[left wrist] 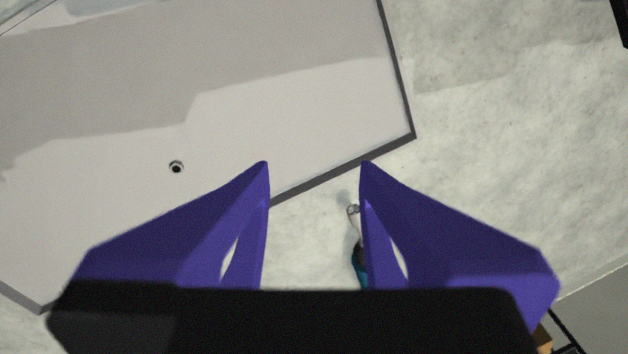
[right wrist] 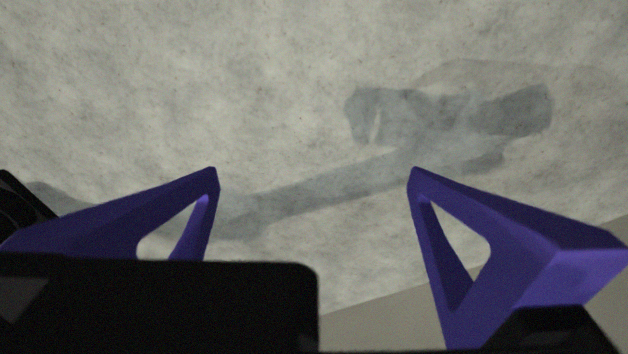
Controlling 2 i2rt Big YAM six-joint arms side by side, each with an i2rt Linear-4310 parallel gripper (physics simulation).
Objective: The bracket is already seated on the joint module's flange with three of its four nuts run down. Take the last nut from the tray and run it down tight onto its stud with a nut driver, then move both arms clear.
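Places are measured from the left arm's base along level axes (x ahead, y left, z up), in centimetres.
Pixels of known places: left gripper, fingertip midpoint: (left wrist: 314,175); right gripper, fingertip midpoint: (right wrist: 313,177); right arm's base at its link origin: (right wrist: 19,199).
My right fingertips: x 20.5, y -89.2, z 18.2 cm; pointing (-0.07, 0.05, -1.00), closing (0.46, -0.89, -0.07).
Behind a point stands the place of what it marks.
A small dark-centred nut (left wrist: 176,167) @(z 0.9, x 39.7, y -21.1 cm) lies on the pale tray (left wrist: 310,115) @(z 0.4, x 29.9, y -15.2 cm) in the left wrist view, left of the fingers. My left gripper (left wrist: 314,175) @(z 15.7, x 28.1, y -21.4 cm) is partly open with nothing between its fingertips, above the tray's dark edge. A tool with a teal handle and a thin metal shaft, probably the nut driver (left wrist: 359,272) @(z 3.3, x 39.4, y 0.4 cm), lies on the table beyond the tray's edge, partly hidden behind the right finger. My right gripper (right wrist: 313,177) @(z 18.2, x 20.5, y -89.2 cm) is wide open and empty above the table. The bracket, the joint module and its studs do not show in either view.
The speckled table (left wrist: 525,150) @(z 0.0, x 18.1, y 7.2 cm) (right wrist: 200,90) @(z 0.0, x 11.8, y -77.7 cm) carries arm shadows in the right wrist view. A black object (left wrist: 620,22) @(z 0.5, x 4.3, y 1.5 cm) shows at the top right of the left wrist view, and an orange-brown block (left wrist: 543,340) with black bars at its lower right. A dark part (right wrist: 20,207) @(z 2.8, x -21.0, y -55.0 cm) shows at the right wrist view's left edge.
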